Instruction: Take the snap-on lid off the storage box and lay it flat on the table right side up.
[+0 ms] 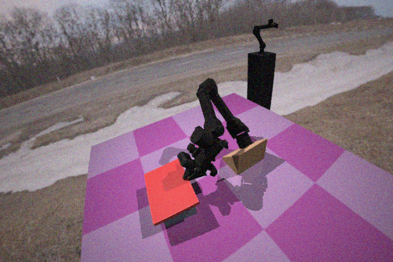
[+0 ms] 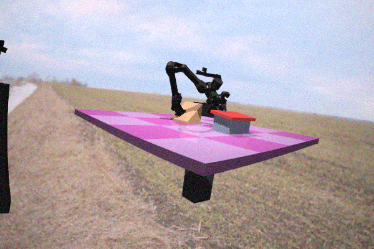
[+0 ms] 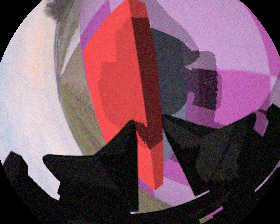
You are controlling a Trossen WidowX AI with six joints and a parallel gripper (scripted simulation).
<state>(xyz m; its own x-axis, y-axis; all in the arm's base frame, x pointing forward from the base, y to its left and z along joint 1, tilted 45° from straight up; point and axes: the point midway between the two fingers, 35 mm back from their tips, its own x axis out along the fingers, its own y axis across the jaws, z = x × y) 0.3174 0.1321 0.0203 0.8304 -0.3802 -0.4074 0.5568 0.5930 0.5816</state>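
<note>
My gripper tip is 80 mm short of the red lid. Also, from my gripper tip: grey storage box (70 mm ahead, 60 mm below).
</note>
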